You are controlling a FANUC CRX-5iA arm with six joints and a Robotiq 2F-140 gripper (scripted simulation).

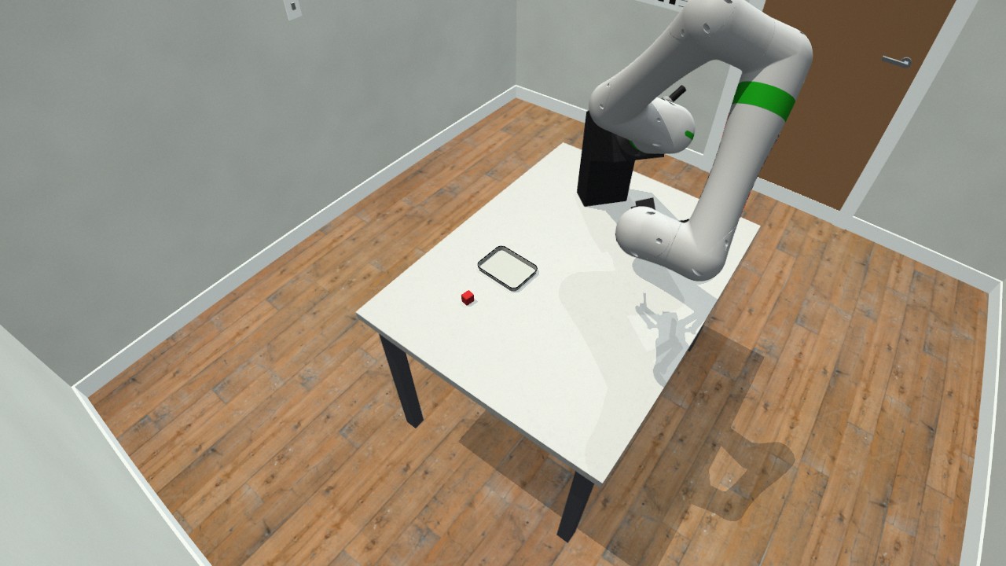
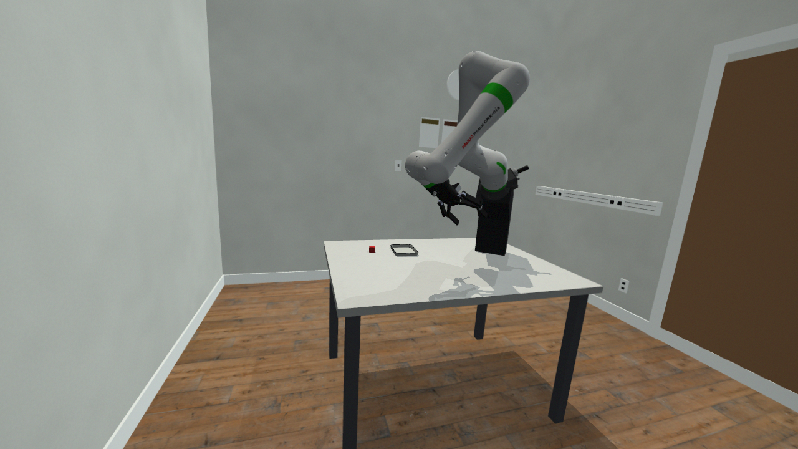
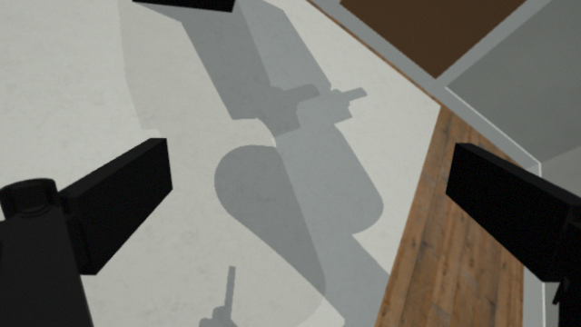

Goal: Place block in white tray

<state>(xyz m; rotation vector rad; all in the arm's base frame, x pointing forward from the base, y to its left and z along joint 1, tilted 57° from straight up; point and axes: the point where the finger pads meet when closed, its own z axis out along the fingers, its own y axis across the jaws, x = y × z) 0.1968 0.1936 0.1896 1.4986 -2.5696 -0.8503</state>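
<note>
The red block lies 47 cm ahead of my hand, 26 cm to the right of it and 25 cm below it. From my hand the other things lie so: white tray (29 cm ahead, 31 cm to the right, 25 cm below).
</note>
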